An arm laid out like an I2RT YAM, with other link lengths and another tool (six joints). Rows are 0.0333 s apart.
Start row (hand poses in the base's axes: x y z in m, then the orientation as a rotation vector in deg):
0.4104 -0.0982 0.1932 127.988 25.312 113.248
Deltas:
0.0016 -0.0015 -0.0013 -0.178 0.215 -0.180
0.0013 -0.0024 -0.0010 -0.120 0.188 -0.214
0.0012 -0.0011 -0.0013 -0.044 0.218 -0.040
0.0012 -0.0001 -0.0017 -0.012 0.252 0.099
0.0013 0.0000 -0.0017 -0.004 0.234 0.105
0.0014 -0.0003 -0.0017 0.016 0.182 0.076
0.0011 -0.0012 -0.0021 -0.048 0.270 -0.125
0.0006 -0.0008 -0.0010 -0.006 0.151 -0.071
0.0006 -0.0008 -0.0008 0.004 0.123 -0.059
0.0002 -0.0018 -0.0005 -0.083 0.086 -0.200
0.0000 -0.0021 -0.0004 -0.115 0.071 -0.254
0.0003 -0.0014 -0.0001 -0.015 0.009 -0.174
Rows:
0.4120 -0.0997 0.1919 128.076 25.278 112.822
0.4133 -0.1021 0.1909 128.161 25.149 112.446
0.4145 -0.1032 0.1896 128.361 25.166 112.172
0.4157 -0.1033 0.1879 128.646 25.326 111.951
0.4170 -0.1033 0.1862 128.918 25.484 111.756
0.4184 -0.1036 0.1845 129.139 25.584 111.614
0.4195 -0.1048 0.1824 129.373 25.506 111.242
0.4201 -0.1056 0.1814 129.516 25.443 111.047
0.4207 -0.1064 0.1806 129.637 25.382 110.893
0.4209 -0.1082 0.1801 129.635 25.221 110.654
0.4209 -0.1103 0.1797 129.586 25.021 110.385
0.4212 -0.1117 0.1796 129.549 24.824 110.283

